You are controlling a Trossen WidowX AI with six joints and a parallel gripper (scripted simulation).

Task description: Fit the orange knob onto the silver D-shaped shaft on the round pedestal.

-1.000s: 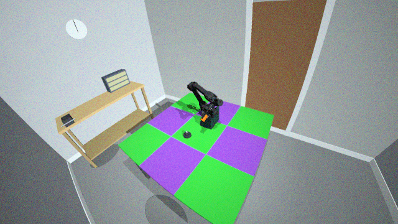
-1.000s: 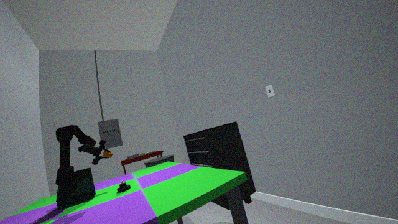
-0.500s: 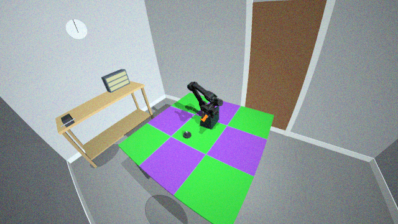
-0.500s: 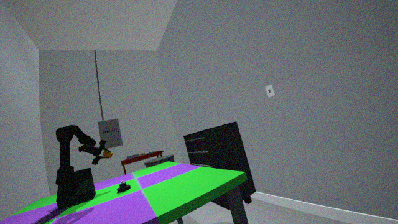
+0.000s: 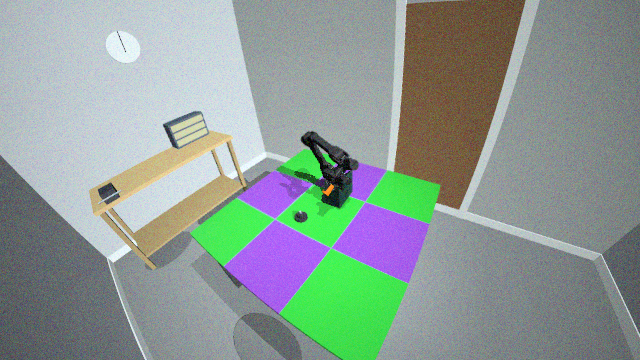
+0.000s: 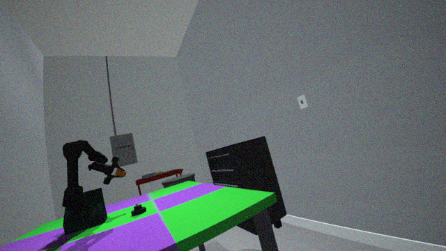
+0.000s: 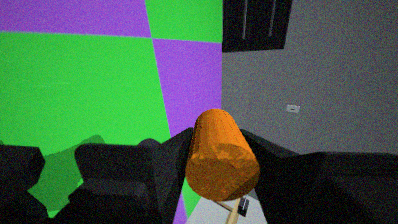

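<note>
Now: the orange knob 30 mm behind my gripper tip, 10 mm to the left of it and 20 mm above it. From my gripper tip the other things lie so: pedestal: 40 mm ahead, 180 mm to the right, 210 mm below.
</note>
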